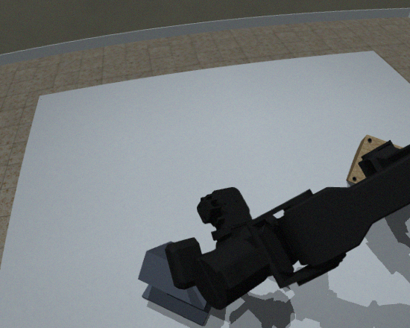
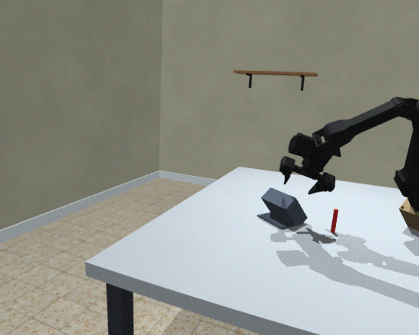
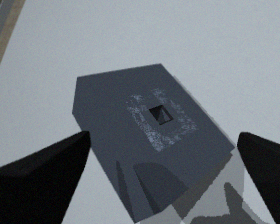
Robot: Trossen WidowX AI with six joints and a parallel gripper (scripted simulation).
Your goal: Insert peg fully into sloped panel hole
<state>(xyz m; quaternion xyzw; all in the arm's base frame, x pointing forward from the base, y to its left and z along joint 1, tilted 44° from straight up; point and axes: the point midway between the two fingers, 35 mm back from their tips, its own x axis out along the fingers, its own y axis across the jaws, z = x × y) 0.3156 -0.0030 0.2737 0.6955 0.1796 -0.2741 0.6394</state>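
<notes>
My gripper is now 13 cm past the red peg and 11 cm above it. From my hand the other things lie so: flat base plate 6 cm ahead, 15 cm below.
</notes>
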